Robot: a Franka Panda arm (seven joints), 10 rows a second.
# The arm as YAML. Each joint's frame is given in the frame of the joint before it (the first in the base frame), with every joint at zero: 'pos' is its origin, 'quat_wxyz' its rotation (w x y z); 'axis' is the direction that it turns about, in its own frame. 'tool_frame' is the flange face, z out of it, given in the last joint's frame.
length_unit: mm
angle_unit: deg
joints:
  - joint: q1
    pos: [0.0, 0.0, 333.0]
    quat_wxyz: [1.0, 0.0, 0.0, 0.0]
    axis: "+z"
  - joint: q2
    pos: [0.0, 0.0, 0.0]
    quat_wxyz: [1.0, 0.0, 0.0, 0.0]
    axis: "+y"
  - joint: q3
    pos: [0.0, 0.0, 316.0]
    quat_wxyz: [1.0, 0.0, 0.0, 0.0]
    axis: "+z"
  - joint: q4
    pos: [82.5, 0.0, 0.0]
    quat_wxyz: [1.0, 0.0, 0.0, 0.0]
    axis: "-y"
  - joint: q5
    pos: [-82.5, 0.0, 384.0]
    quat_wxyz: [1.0, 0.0, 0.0, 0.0]
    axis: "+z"
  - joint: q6
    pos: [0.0, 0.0, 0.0]
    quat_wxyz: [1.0, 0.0, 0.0, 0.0]
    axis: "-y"
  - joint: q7
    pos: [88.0, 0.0, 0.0]
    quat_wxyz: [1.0, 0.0, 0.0, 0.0]
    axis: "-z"
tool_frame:
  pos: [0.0, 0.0, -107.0]
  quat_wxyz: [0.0, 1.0, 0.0, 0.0]
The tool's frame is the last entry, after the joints.
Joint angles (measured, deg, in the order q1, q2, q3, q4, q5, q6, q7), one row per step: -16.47 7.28 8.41 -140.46 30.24 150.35 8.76; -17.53 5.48 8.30 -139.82 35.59 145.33 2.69; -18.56 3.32 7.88 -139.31 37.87 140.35 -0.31; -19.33 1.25 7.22 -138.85 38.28 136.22 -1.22; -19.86 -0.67 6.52 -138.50 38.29 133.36 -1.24; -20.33 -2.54 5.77 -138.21 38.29 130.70 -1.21
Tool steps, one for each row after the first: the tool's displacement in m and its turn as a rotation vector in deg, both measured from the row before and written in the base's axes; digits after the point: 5 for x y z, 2 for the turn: -0.00261 -0.00473 0.01199 4.32 -0.67 1.69; -0.00299 -0.00512 0.01535 3.17 -0.32 1.28; -0.00289 -0.00562 0.01579 1.93 -0.02 0.68; -0.00253 -0.00576 0.01536 1.08 -0.26 -0.05; -0.00328 -0.00568 0.01483 0.98 -0.29 -0.12
